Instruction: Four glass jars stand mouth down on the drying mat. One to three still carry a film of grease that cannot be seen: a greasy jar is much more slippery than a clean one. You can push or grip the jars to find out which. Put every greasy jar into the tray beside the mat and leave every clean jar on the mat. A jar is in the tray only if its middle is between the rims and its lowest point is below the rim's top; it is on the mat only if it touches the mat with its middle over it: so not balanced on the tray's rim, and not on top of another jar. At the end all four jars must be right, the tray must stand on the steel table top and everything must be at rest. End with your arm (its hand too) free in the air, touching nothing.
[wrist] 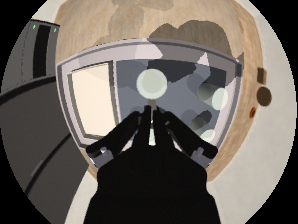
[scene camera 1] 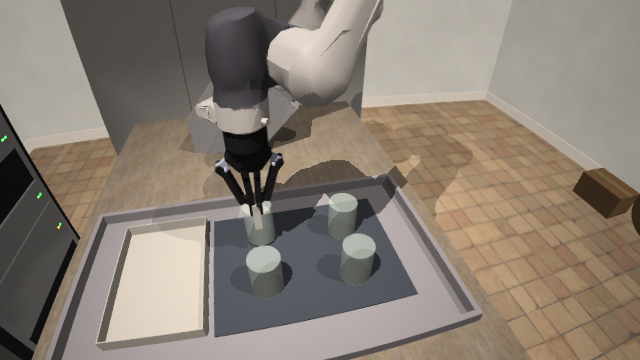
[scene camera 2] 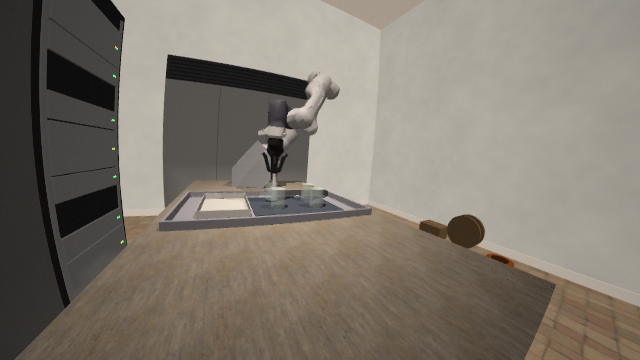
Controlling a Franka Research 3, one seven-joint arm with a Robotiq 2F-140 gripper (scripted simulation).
Scene:
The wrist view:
my gripper: 151,103
cream tray: 90,96
pale glass jar: 151,83
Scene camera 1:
my gripper: 258,224
cream tray: 156,288
pale glass jar: 358,250
pale glass jar: 259,237
pale glass jar: 342,211
pale glass jar: 263,262
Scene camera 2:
cream tray: 214,205

